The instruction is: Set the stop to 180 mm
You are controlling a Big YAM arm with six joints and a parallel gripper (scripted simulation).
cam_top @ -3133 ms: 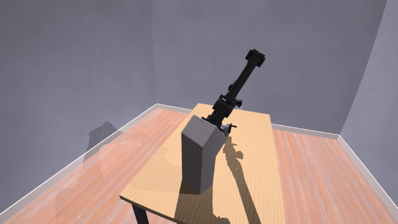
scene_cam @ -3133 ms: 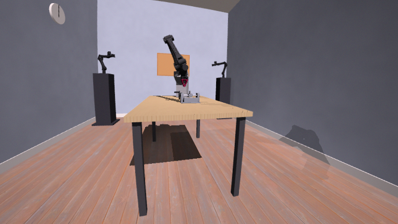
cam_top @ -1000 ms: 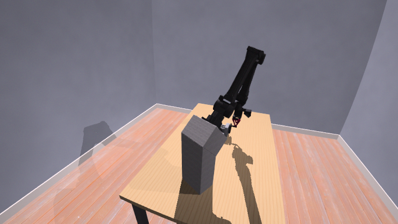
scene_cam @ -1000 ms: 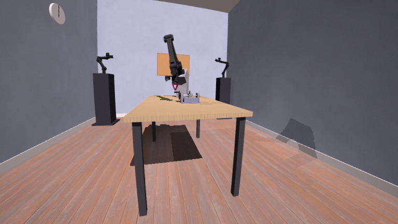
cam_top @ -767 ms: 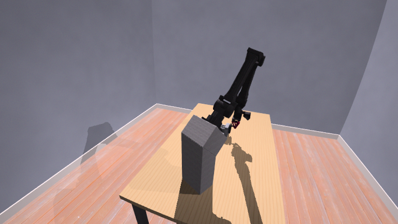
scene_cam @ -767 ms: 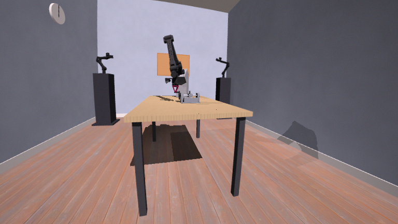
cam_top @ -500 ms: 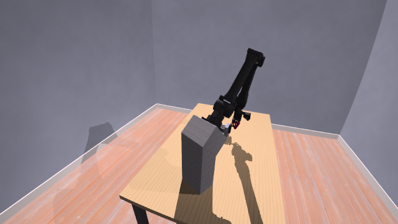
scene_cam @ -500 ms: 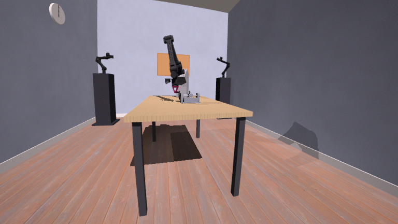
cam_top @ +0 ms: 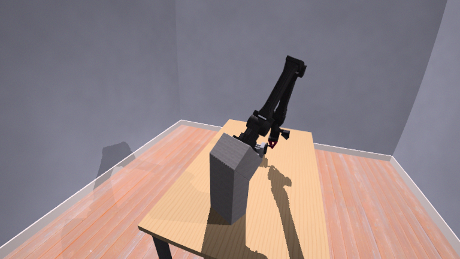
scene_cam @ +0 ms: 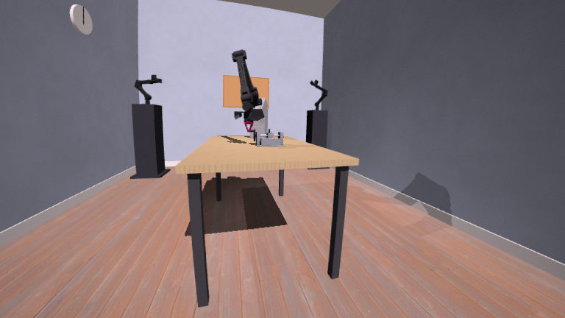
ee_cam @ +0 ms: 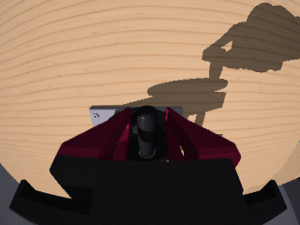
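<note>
Right now the black handwheel handle is 1 cm to the left of my hand.
</note>
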